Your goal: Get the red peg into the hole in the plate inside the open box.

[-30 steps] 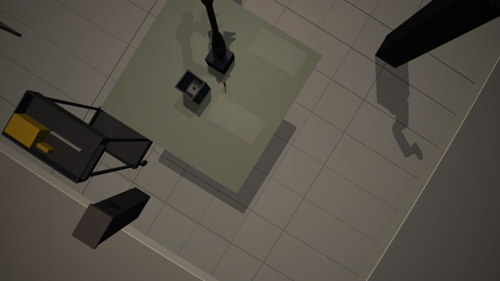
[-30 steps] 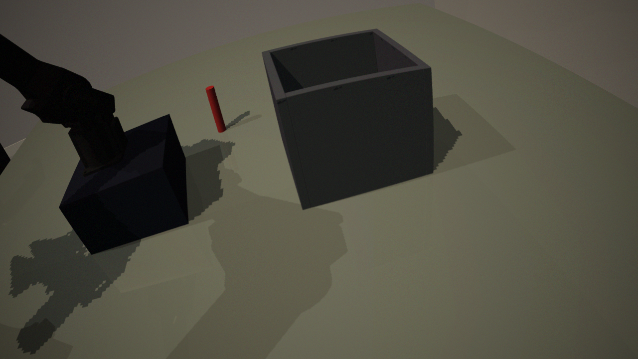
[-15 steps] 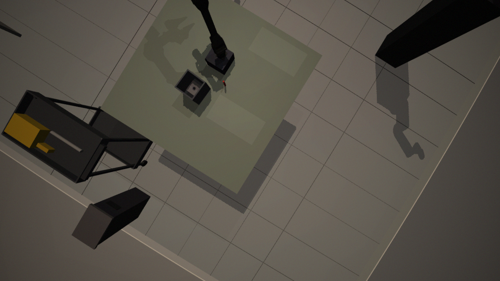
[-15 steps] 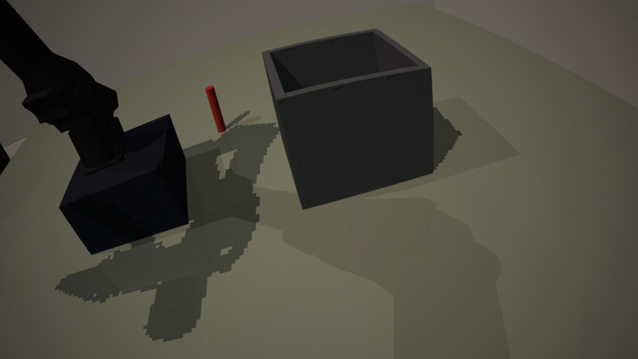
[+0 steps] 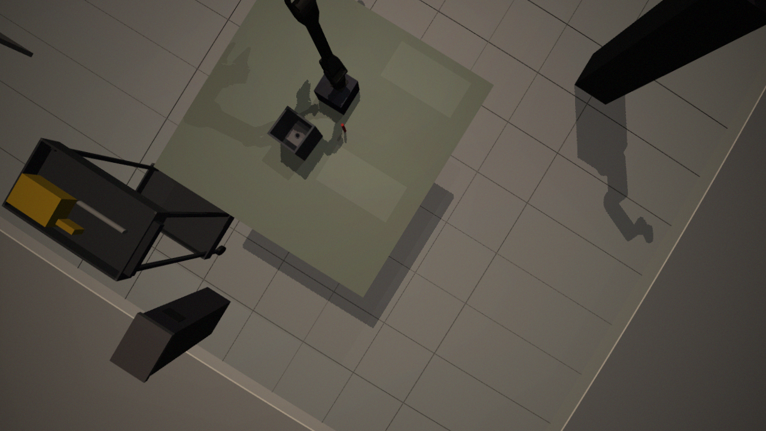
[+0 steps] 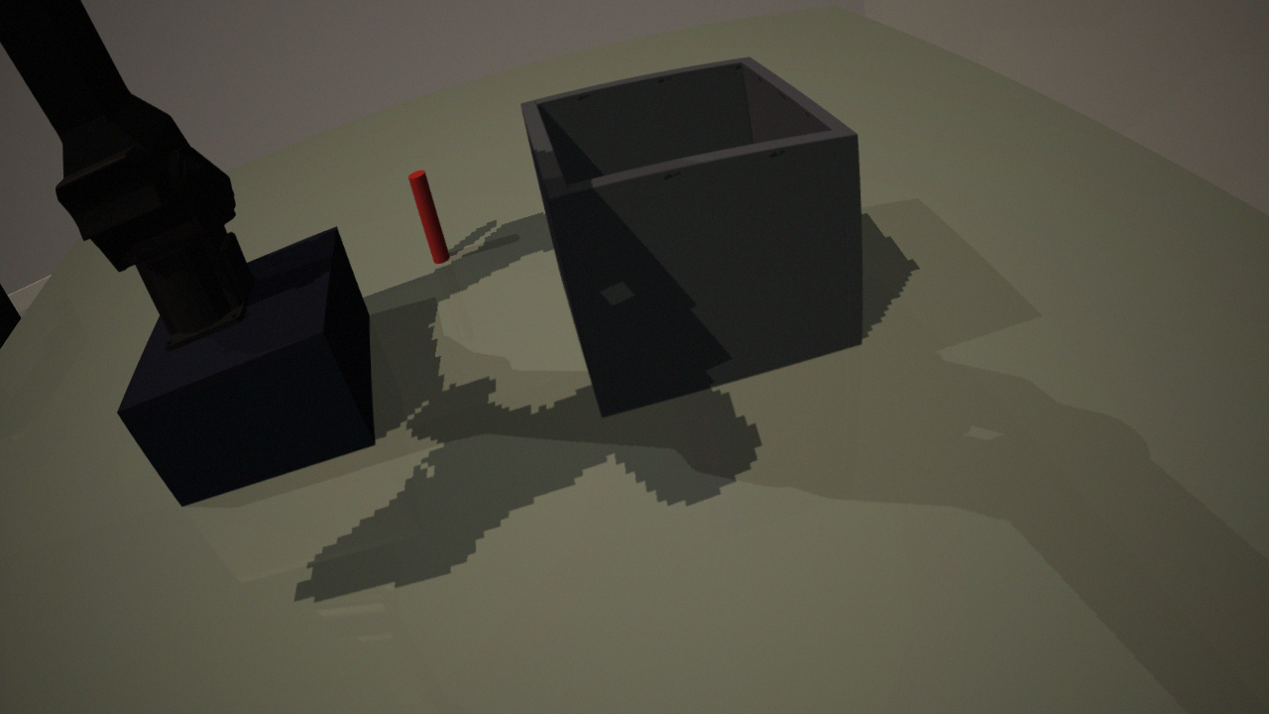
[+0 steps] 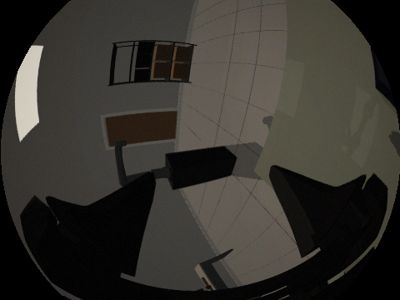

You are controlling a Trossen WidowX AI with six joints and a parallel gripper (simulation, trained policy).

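The red peg is 47 cm to the left of my gripper tip, 39 cm below it and 37 cm ahead of it.
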